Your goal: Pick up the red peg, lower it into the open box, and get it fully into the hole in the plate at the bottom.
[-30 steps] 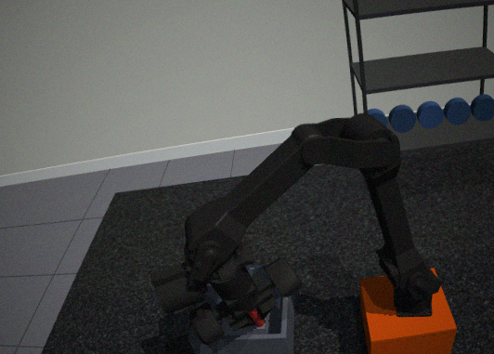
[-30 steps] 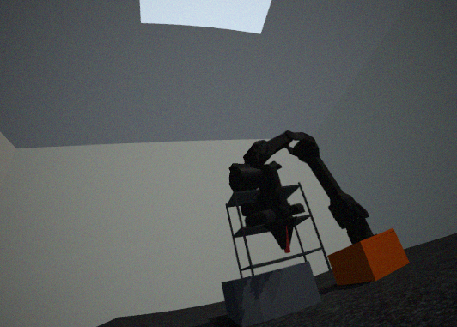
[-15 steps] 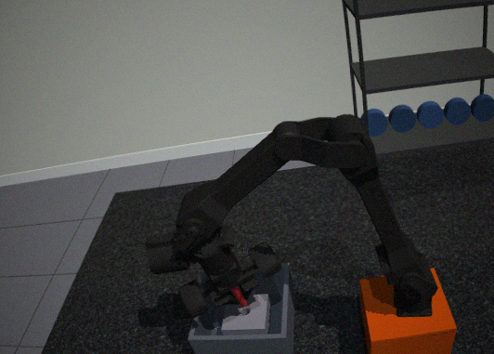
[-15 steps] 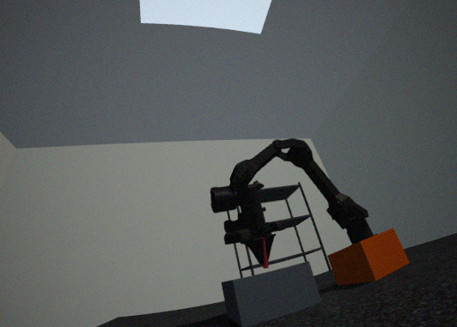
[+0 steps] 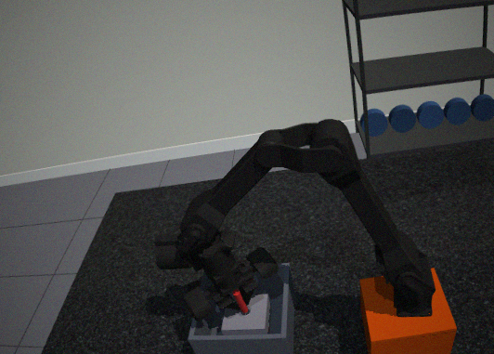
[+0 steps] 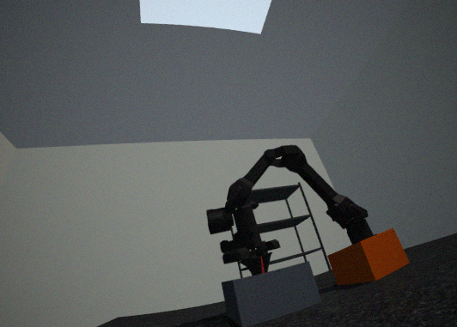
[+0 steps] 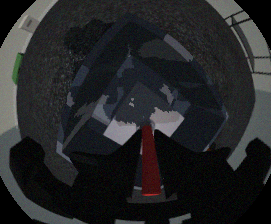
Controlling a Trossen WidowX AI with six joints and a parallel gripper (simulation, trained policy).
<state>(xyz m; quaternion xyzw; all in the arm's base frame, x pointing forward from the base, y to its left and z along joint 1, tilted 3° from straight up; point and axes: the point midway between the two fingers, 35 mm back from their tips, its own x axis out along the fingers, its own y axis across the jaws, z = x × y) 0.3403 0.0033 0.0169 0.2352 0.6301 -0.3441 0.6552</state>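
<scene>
Right now my gripper tip is 10 mm to the right of the red peg and 20 mm below it. Also, from my gripper tip: grey box (50 mm below); then pale plate (30 mm below).
</scene>
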